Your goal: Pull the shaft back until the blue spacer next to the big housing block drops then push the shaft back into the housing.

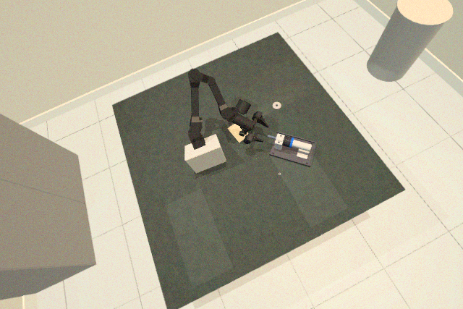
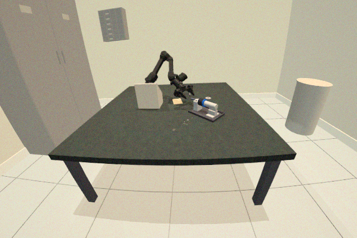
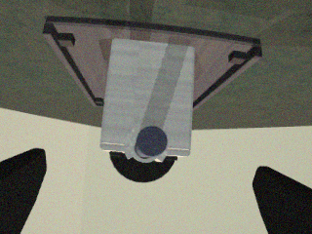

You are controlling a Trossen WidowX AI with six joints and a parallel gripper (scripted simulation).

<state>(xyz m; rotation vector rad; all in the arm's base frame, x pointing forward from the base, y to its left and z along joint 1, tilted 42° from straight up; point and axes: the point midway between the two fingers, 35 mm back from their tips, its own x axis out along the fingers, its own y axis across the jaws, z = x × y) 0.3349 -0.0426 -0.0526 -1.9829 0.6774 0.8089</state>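
My gripper tip is 60 mm short of the shaft, 60 mm to the left of it and 10 mm above it. From my gripper tip the other things lie so: dark spacer (80 mm ahead, 80 mm to the right, 10 mm below); then blue spacer (100 mm ahead, 100 mm to the right, 10 mm below); then tan pad (110 mm behind, 130 mm to the left, 90 mm below).
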